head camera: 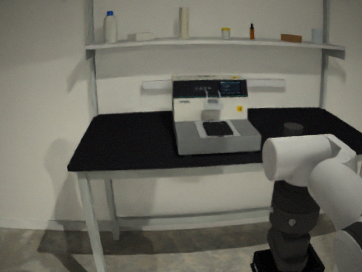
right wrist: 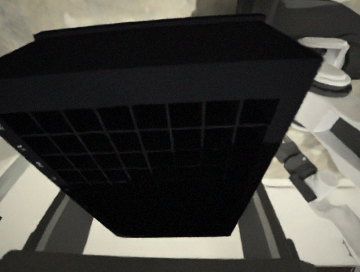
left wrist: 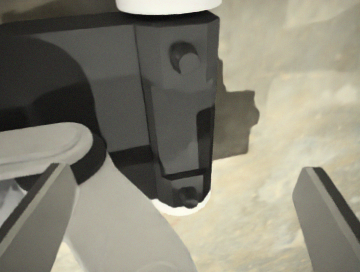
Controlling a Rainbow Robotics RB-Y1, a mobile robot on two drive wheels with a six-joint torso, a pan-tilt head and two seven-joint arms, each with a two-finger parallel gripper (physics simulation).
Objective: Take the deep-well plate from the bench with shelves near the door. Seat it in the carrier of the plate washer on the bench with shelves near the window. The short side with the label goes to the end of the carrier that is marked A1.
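Frame: origin at the robot's base, x ahead, y right, z down, level; metres.
Where they show: left gripper, fingertip midpoint: [left wrist: 182, 179]; right gripper, fingertip midpoint: [right wrist: 168, 155].
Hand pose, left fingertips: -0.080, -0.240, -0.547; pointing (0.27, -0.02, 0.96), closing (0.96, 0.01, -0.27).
After its pixels a point has its place, as x, y, z.
The black deep-well plate [right wrist: 165, 150] {0.311, 0.255, -1.059} fills the middle of the right wrist view, its square wells facing the camera and small marks along its left edge. My right gripper [right wrist: 167, 225] is shut on the plate, one finger on each side of it. In the head camera the gripper and plate do not show. My left gripper [left wrist: 182, 179] {-0.080, -0.240, -0.547} is open and empty over the floor, beside the robot's dark base. The plate washer [head camera: 217, 142] {1.165, 0.207, -0.974} stands on the black bench [head camera: 130, 142] {1.353, -0.173, -0.915}, with its dark carrier [head camera: 218, 128] {1.237, 0.222, -1.010} on the grey front deck. The A1 mark cannot be made out.
A shelf [head camera: 165, 44] above the bench holds a blue-capped bottle [head camera: 110, 27] {1.647, -0.284, -1.457}, a beige cylinder [head camera: 184, 22] {1.713, 0.113, -1.464}, a yellow-lidded jar [head camera: 226, 33] {1.721, 0.347, -1.402} and a brown box [head camera: 291, 38] {1.653, 0.717, -1.394}. My right arm [head camera: 300, 155] {0.279, 0.185, -1.299} shows in front of the bench's right part.
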